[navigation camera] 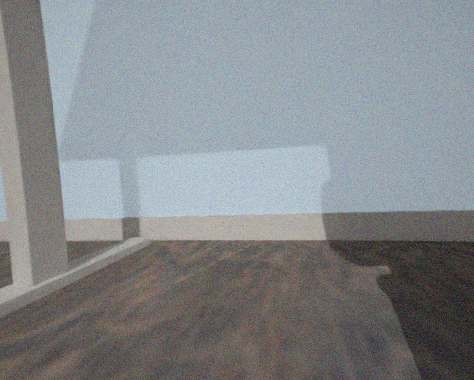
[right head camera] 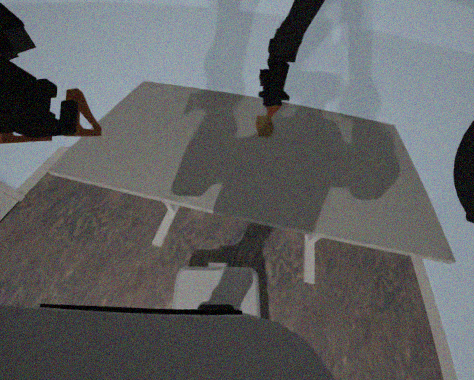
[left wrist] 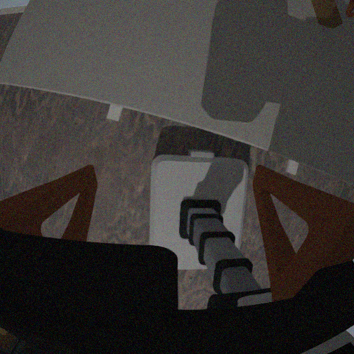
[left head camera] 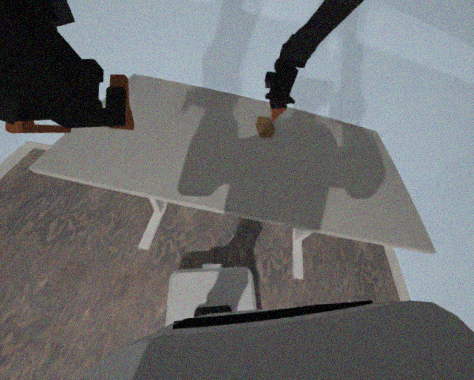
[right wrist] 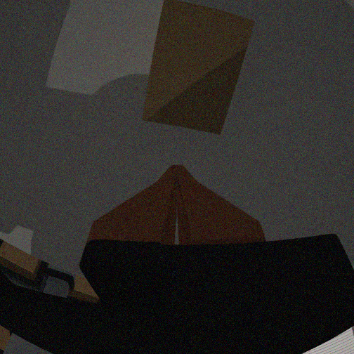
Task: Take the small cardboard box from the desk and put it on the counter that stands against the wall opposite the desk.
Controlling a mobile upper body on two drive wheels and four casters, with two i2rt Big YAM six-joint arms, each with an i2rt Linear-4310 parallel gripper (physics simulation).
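Places are measured from the left arm's base along level axes (x ahead, y left, z up), in millimetres.
Where they show: left gripper, fingertip midpoint: (right head camera: 75,134) (left head camera: 101,126); right gripper, fingertip midpoint: (right head camera: 269,118) (left head camera: 272,119).
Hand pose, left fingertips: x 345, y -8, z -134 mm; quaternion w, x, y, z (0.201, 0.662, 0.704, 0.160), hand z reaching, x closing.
After its pixels a point has its place.
The small brown cardboard box (left head camera: 264,127) @(z -410, x 762, y -428 mm) (right head camera: 263,126) @(z -410, x 761, y -432 mm) (left wrist: 327,12) (right wrist: 197,65) stands on the desk (left head camera: 110,150) @(z -460, x 621, y 190 mm) (right head camera: 120,155) @(z -460, x 612, y 164 mm) (left wrist: 110,55) (right wrist: 300,100), near its far edge in the head views. My right gripper (left head camera: 274,119) @(z -358, x 747, y -447 mm) (right head camera: 270,116) @(z -358, x 747, y -447 mm) (right wrist: 176,174) is shut and empty. Its fingertips are beside the box; in the right wrist view a strip of desk shows between them and the box. My left gripper (left head camera: 72,129) (left wrist: 174,173) is open and empty at the left of the head views, away from the box. The counter cannot be made out in these views.
White desk legs (left head camera: 152,227) (right head camera: 310,260) stand below the desk's near edge. A pale rounded block (left head camera: 187,290) @(z -1150, x 197, y -77 mm) (right head camera: 192,287) @(z -1150, x 196, y -77 mm) (left wrist: 167,200) is below me. In the navigation view, a pale post (navigation camera: 42,150) @(z -1105, x 864, y 191 mm) and a low rail (navigation camera: 85,265) are at the left, before a wall (navigation camera: 250,100) @(z -922, x 1181, y -287 mm).
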